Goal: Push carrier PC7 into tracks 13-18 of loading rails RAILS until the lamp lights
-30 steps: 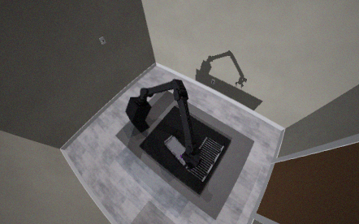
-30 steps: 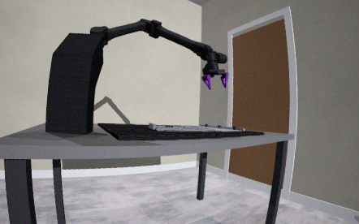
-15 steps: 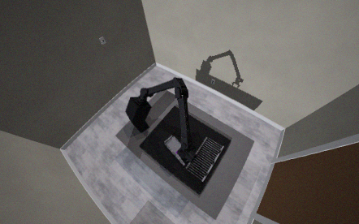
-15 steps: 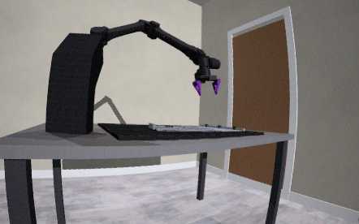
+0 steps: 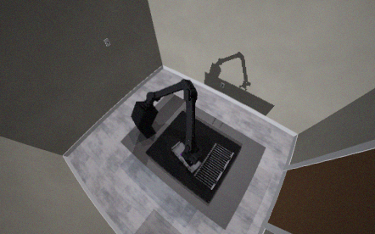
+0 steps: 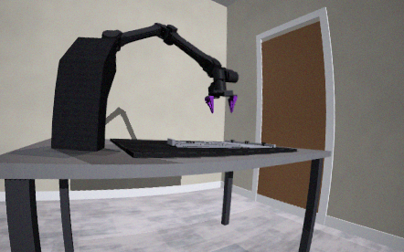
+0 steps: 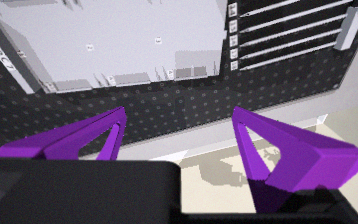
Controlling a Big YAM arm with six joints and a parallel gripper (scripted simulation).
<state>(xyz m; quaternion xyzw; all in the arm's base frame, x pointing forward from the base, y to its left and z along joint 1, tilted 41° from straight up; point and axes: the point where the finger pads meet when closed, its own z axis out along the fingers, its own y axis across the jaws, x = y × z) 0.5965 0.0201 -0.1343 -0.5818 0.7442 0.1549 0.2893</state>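
The carrier PC7 lies 15 cm below my hand, 7 cm behind it and 3 cm to the left of it.
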